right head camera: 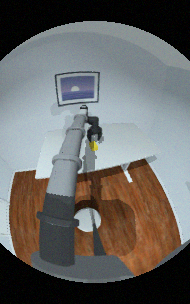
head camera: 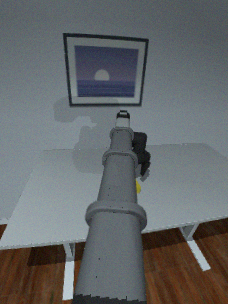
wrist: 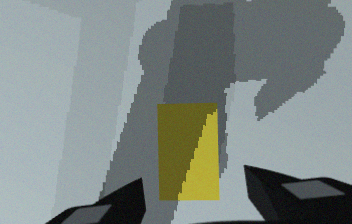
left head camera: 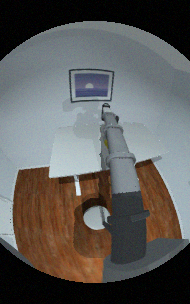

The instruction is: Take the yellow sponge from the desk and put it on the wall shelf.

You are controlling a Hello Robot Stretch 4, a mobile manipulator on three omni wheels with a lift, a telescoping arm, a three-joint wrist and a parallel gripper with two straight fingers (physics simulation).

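Labels:
There's a framed sunset picture, (left head camera: 85, 84) and (head camera: 95, 73) being the same spot on it. There's a white desk too, and on that desk (left head camera: 78, 149) is the same spot as (head camera: 75, 193).

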